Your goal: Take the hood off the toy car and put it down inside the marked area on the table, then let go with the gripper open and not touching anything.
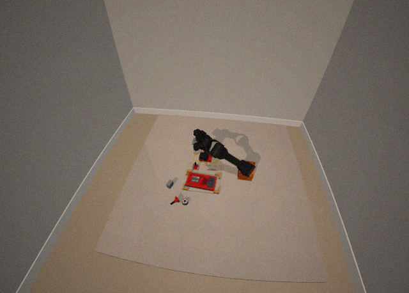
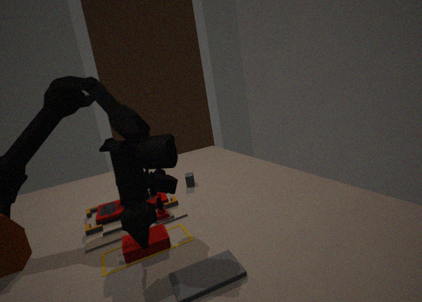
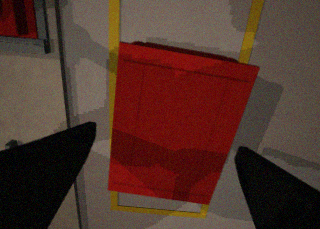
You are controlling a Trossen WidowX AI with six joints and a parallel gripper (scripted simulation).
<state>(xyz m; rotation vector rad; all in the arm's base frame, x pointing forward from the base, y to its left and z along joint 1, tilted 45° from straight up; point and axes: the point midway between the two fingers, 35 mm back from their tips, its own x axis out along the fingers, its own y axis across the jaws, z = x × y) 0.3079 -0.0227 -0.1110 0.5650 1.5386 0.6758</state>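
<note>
Now: gripper tip 1 cm above the red hood. Also, from my gripper tip: wheel 39 cm to the left, 4 cm ahead, 1 cm below.
</note>
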